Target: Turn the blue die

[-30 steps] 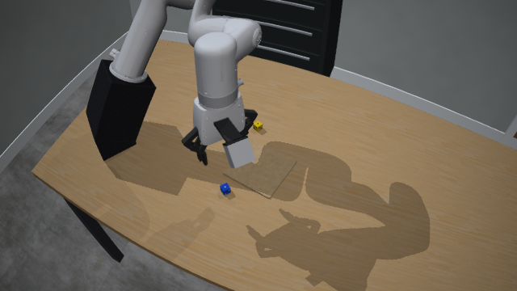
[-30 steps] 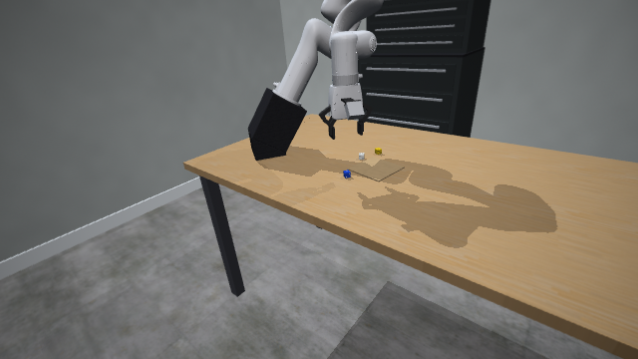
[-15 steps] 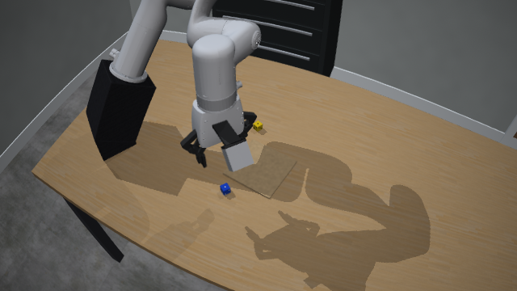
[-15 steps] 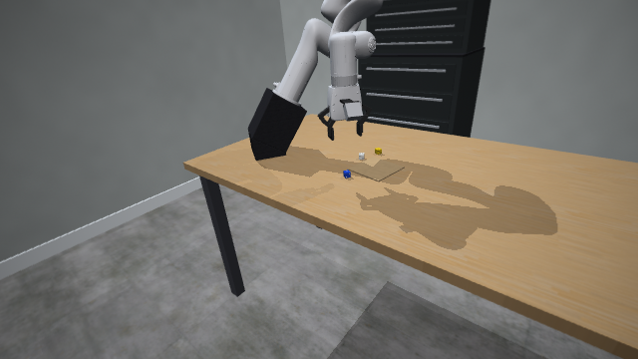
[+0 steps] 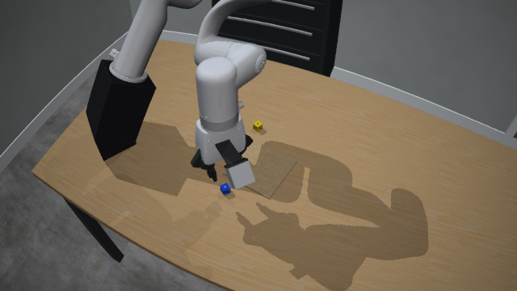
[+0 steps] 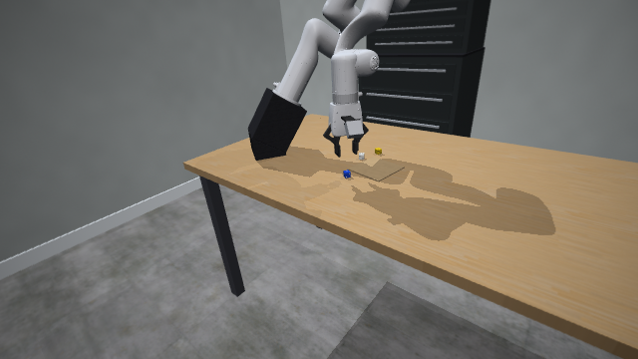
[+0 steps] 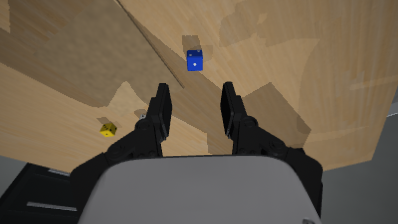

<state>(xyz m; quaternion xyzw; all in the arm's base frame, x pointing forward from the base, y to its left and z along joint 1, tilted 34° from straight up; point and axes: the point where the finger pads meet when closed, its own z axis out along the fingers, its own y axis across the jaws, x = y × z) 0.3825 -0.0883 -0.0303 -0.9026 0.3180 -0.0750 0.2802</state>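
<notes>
Now: the blue die 9 cm below my hand. From my hand the other things lie so: white die: 15 cm to the left, 9 cm below, 5 cm behind; yellow die: 23 cm to the left, 9 cm below, 2 cm behind; mat: 11 cm to the left, 10 cm below, 4 cm ahead.
</notes>
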